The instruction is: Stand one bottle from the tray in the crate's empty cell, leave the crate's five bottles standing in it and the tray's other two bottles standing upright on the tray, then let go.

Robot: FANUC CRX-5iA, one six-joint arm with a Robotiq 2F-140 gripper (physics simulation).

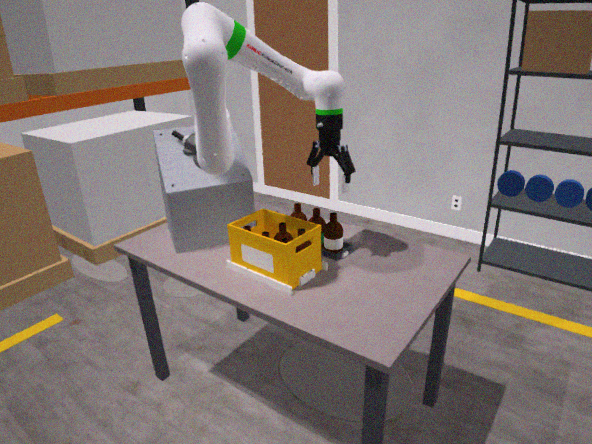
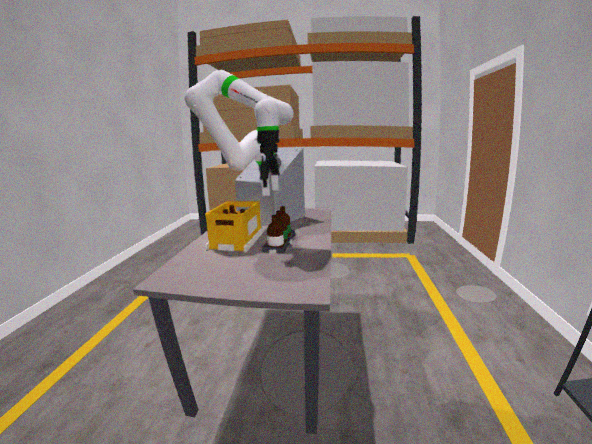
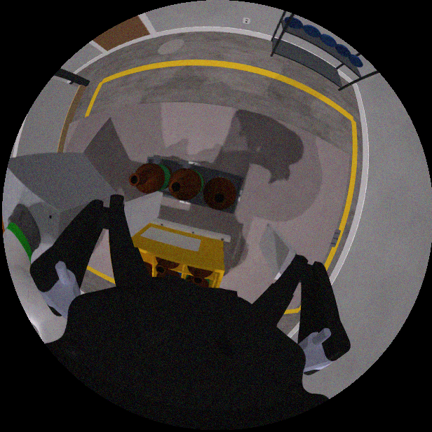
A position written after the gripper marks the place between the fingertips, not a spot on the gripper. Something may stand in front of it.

Observation:
In view: the gripper (image 1: 330, 188) and a white-labelled bottle (image 3: 219, 193).
The gripper shows as well in image 2 (image 2: 271, 192) and in image 3 (image 3: 211, 219).

